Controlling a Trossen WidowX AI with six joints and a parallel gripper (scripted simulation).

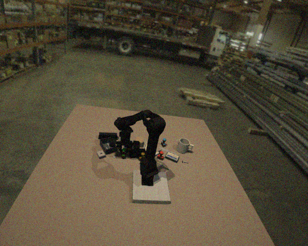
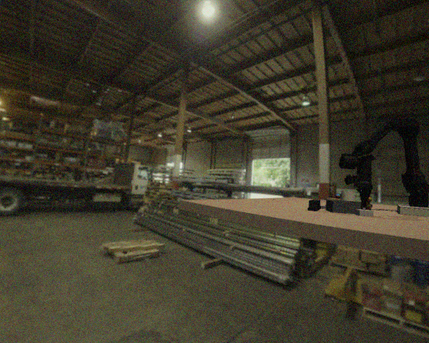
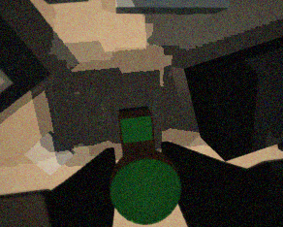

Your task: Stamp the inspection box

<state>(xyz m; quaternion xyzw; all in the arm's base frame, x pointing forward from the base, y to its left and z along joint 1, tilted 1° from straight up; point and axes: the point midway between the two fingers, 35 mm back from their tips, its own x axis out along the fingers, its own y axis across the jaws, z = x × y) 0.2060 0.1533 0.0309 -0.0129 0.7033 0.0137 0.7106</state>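
The ink pad is 12 cm ahead of my gripper tip, 2 cm to the right of it and 2 cm below it. Round my gripper tip: yellow-knobbed stamp 13 cm to the right, 1 cm below, 1 cm behind; black block 9 cm to the right, 3 cm ahead, 1 cm below; green-knobbed stamp right at my gripper tip.
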